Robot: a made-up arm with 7 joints.
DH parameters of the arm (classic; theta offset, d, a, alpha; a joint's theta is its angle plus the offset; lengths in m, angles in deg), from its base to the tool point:
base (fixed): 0 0 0 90
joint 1: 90 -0.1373 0 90
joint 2: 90 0 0 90
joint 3: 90 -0.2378 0 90
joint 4: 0 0 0 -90
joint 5: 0 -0.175 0 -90
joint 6: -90 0 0 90
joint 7: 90 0 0 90
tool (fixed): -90 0 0 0
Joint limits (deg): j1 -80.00..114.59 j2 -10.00..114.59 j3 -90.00..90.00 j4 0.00..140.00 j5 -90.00..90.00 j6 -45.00..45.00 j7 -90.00..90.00
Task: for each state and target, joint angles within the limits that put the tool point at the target. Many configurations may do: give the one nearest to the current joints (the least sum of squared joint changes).
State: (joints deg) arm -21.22 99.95 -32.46 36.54 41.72 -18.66 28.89
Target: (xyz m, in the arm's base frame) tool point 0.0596 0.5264 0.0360
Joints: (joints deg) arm -7.01 108.22 -55.88 33.91 41.72 -18.66 28.89
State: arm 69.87 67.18 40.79 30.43 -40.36 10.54 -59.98
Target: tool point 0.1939 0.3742 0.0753
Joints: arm 62.67 43.91 25.74 81.56 -40.36 10.54 -59.98
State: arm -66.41 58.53 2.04 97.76 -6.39 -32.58 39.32
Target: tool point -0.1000 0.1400 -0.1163
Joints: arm -80.00 30.14 -30.51 139.87 -6.39 -32.58 39.32
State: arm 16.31 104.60 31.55 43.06 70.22 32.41 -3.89
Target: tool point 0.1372 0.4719 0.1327
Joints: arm -11.32 107.71 23.79 42.65 70.22 32.41 -3.89
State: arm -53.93 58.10 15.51 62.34 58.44 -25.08 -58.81
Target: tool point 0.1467 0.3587 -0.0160
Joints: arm -33.85 78.52 40.36 101.35 58.44 -25.08 -58.81
